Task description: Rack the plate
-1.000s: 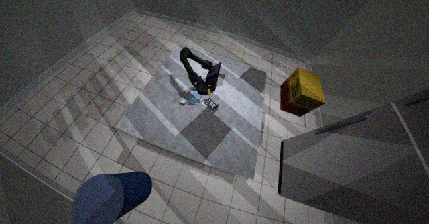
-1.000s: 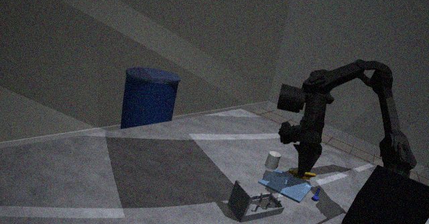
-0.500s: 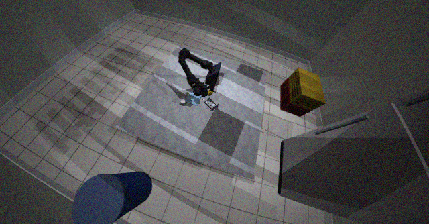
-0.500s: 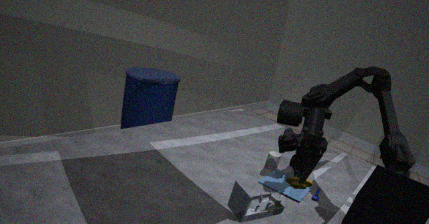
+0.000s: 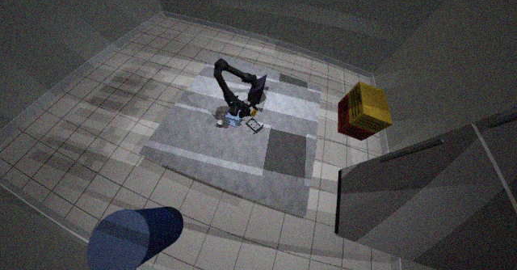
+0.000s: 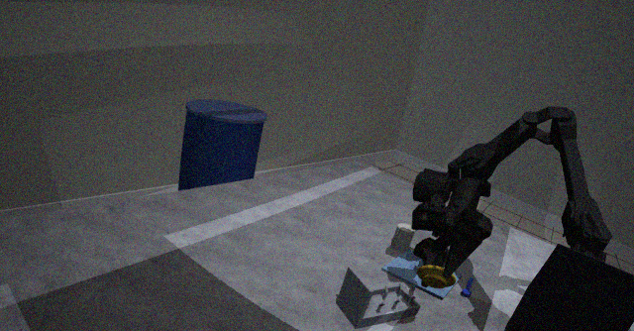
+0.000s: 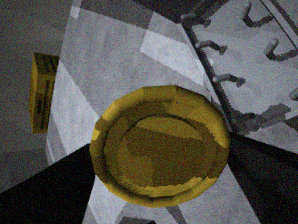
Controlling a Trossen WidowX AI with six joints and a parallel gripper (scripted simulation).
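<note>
Now: the grey dish rack 7 cm ahead of my gripper tip, 2 cm to the left of it and 6 cm below it. From my gripper tip the other things lie so: yellow plate 1 cm to the right; blue utensil 5 cm behind, 18 cm to the right, 8 cm below; blue mat 6 cm ahead, 17 cm to the right, 8 cm below.
</note>
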